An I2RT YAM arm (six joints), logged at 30 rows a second.
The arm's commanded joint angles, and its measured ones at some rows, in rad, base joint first. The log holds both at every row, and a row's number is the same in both.
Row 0, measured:
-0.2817, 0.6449, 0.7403, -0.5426, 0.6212, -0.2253
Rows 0 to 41, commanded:
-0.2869, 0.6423, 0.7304, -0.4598, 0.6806, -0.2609
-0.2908, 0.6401, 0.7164, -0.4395, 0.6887, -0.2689
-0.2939, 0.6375, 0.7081, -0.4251, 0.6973, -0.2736
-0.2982, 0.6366, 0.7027, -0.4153, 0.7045, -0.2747
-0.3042, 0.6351, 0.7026, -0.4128, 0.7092, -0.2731
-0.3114, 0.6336, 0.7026, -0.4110, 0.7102, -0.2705
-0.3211, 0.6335, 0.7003, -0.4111, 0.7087, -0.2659
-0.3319, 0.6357, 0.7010, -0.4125, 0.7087, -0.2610
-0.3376, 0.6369, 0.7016, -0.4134, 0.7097, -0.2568
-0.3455, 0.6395, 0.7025, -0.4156, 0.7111, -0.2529
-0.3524, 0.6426, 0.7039, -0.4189, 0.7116, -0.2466
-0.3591, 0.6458, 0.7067, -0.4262, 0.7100, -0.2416
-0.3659, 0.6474, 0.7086, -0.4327, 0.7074, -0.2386
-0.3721, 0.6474, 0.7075, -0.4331, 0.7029, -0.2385
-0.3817, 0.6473, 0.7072, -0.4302, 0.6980, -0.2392
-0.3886, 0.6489, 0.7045, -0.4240, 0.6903, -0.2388
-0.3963, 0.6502, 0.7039, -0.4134, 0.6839, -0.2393
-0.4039, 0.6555, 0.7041, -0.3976, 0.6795, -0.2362
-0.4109, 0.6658, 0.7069, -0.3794, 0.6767, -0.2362
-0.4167, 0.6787, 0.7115, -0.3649, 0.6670, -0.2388
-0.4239, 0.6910, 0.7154, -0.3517, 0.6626, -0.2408
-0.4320, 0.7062, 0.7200, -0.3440, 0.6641, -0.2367
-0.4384, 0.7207, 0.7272, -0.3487, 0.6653, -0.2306
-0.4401, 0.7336, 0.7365, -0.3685, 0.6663, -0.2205
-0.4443, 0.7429, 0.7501, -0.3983, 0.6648, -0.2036
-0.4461, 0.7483, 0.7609, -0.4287, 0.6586, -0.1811
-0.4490, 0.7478, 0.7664, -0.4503, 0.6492, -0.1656
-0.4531, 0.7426, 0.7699, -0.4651, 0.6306, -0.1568
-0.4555, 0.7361, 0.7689, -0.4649, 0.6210, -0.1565
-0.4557, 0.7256, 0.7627, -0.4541, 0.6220, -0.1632
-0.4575, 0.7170, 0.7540, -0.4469, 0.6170, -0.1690
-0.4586, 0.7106, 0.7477, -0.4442, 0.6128, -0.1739
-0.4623, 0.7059, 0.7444, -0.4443, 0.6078, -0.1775
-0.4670, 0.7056, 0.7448, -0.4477, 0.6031, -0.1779
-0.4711, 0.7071, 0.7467, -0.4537, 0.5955, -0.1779
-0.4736, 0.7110, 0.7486, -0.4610, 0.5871, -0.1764
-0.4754, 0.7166, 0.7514, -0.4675, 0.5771, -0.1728
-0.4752, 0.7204, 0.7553, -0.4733, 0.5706, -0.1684
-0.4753, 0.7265, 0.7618, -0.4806, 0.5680, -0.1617
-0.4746, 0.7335, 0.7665, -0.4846, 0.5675, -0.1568
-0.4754, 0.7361, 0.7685, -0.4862, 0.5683, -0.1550
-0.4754, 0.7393, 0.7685, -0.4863, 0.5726, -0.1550
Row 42, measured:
-0.4717, 0.7341, 0.7380, -0.4545, 0.5846, -0.1829
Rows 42 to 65, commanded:
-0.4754, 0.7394, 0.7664, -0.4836, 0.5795, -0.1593
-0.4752, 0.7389, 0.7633, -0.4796, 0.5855, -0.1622
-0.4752, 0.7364, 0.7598, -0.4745, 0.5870, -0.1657
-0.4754, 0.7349, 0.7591, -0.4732, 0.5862, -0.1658
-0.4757, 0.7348, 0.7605, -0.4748, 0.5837, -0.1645
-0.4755, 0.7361, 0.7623, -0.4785, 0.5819, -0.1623
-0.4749, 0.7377, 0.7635, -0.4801, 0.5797, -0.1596
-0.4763, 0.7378, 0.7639, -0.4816, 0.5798, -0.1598
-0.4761, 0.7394, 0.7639, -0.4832, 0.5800, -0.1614
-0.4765, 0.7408, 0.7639, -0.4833, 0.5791, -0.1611
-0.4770, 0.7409, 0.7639, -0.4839, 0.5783, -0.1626
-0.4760, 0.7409, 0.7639, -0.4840, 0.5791, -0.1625
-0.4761, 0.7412, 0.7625, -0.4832, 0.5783, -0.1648
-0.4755, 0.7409, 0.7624, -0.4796, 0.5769, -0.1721
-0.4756, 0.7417, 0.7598, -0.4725, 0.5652, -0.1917
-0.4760, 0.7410, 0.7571, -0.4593, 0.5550, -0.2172
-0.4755, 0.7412, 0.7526, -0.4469, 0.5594, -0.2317
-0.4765, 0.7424, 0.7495, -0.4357, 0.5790, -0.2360
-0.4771, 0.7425, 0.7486, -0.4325, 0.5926, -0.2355
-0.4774, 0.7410, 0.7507, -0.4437, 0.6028, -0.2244
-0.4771, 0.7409, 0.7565, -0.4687, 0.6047, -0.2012
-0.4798, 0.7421, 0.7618, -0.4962, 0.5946, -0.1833
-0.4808, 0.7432, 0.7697, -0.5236, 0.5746, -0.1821
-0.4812, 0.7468, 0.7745, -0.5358, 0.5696, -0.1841
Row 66, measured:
-0.4736, 0.7422, 0.7399, -0.4824, 0.5777, -0.2070
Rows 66 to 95, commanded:
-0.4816, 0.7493, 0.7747, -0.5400, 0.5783, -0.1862
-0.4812, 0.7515, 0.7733, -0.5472, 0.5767, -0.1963
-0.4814, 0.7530, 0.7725, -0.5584, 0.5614, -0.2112
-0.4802, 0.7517, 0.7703, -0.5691, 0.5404, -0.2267
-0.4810, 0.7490, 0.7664, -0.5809, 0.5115, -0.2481
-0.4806, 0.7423, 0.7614, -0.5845, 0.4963, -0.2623
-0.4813, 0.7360, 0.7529, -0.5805, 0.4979, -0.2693
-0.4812, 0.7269, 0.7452, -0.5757, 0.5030, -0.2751
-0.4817, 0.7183, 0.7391, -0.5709, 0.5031, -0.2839
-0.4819, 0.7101, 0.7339, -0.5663, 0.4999, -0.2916
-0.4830, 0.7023, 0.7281, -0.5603, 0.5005, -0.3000
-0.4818, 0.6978, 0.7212, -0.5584, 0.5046, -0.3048
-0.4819, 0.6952, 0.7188, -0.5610, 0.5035, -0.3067
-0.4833, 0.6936, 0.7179, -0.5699, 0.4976, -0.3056
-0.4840, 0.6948, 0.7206, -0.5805, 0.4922, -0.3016
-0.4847, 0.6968, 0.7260, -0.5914, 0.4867, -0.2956
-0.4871, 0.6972, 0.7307, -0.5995, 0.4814, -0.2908
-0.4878, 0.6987, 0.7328, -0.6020, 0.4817, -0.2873
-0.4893, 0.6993, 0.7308, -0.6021, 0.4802, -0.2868
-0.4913, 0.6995, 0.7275, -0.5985, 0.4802, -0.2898
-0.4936, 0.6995, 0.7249, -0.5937, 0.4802, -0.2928
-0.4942, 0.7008, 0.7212, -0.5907, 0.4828, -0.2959
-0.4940, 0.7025, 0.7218, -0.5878, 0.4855, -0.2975
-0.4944, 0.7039, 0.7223, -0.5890, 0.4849, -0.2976
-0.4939, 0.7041, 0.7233, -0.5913, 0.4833, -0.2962
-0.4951, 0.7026, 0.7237, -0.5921, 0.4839, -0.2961
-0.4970, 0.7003, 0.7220, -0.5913, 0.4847, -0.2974
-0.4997, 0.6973, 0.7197, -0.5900, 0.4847, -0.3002
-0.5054, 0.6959, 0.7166, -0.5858, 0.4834, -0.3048
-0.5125, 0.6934, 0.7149, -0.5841, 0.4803, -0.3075
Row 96, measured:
-0.4980, 0.7013, 0.7288, -0.5655, 0.4881, -0.2932
